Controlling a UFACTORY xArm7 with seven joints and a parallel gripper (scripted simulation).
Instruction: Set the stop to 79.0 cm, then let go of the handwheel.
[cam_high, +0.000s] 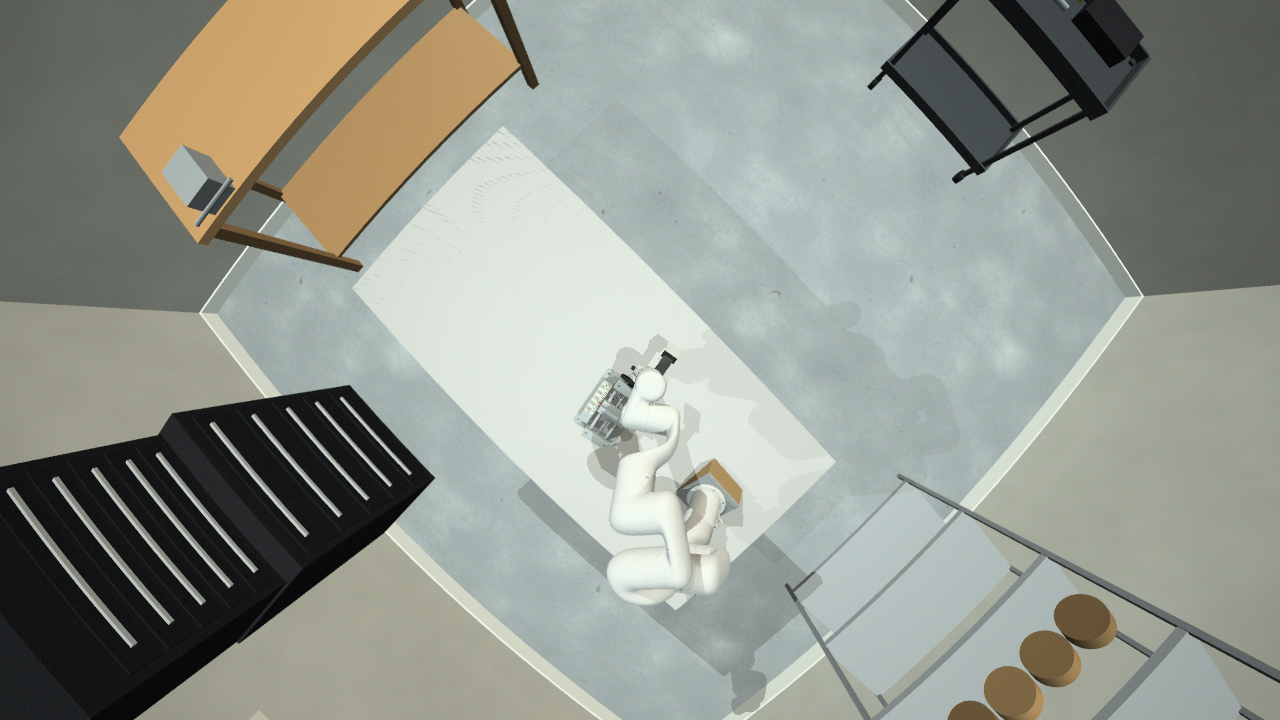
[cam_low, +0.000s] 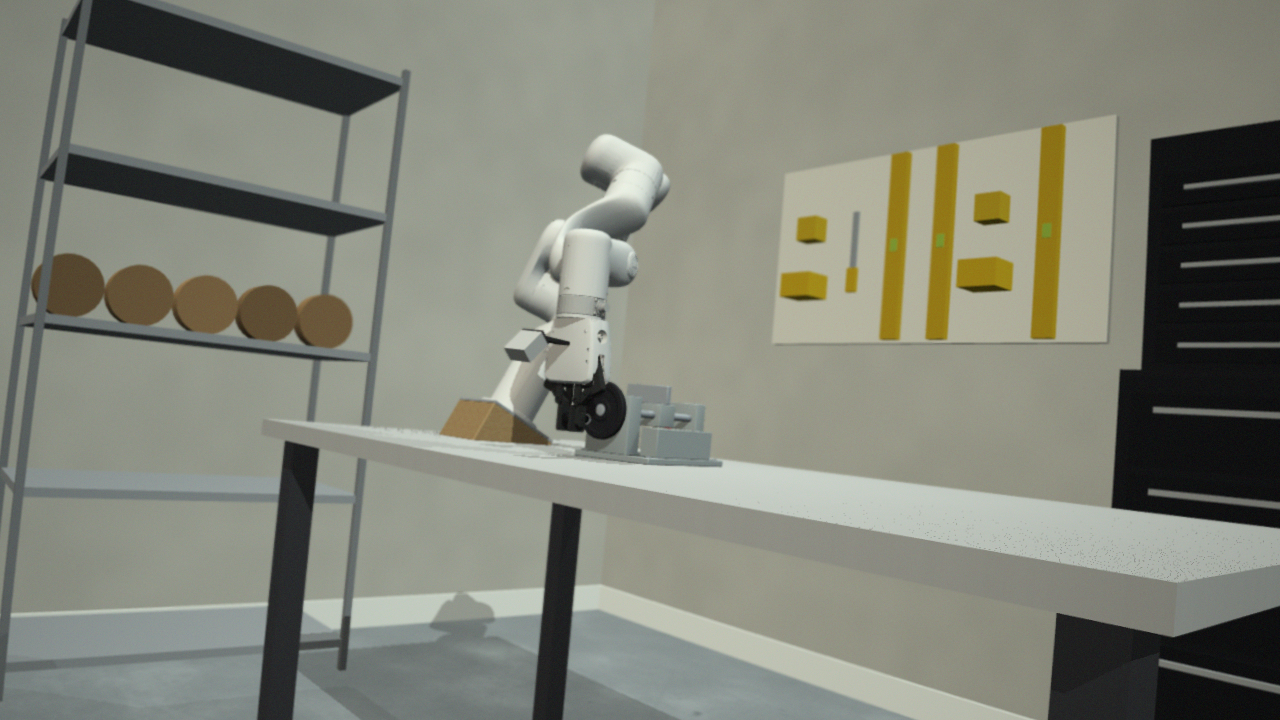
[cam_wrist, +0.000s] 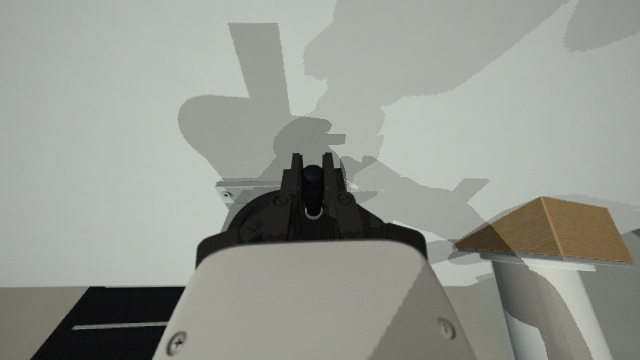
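My hand is 20 mm to the right of the black handwheel.
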